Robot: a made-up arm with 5 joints.
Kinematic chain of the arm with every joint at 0, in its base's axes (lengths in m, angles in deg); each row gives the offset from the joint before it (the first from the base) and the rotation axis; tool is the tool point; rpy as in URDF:
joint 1: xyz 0.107 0 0.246 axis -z
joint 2: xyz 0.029 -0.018 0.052 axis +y
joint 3: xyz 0.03 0 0.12 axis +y
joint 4: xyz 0.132 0 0.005 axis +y
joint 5: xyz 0.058 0.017 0 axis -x
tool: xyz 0 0 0 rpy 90 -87.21 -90
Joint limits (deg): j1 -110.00..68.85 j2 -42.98..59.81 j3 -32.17..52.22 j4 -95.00..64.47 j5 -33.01..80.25
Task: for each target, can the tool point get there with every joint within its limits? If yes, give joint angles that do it. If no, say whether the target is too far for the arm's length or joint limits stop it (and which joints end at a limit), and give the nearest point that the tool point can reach.
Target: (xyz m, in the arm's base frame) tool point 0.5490 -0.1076 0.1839
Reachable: no: too far | nearest point 0.4169 -0.0754 0.2497 | short by 0.151 m
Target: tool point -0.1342 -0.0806 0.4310
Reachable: no: joint limits stop it (at a limit: joint 2, joint 3, joint 4) | nearest point 0.0510 -0.0187 0.5450 | short by 0.226 m
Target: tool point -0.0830 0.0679 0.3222
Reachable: no: joint limits stop it (at a limit: joint 1) | nearest point 0.0639 0.1214 0.3222 | short by 0.156 m
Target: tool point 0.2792 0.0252 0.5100
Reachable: yes | joints -8.64 -24.33 -0.34 -7.22 -1.25
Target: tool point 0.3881 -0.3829 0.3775
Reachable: no: too far | nearest point 0.2973 -0.2592 0.3501 | short by 0.156 m
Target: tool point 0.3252 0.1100 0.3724
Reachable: yes | joints -26.98 0.44 17.13 -7.40 2.22
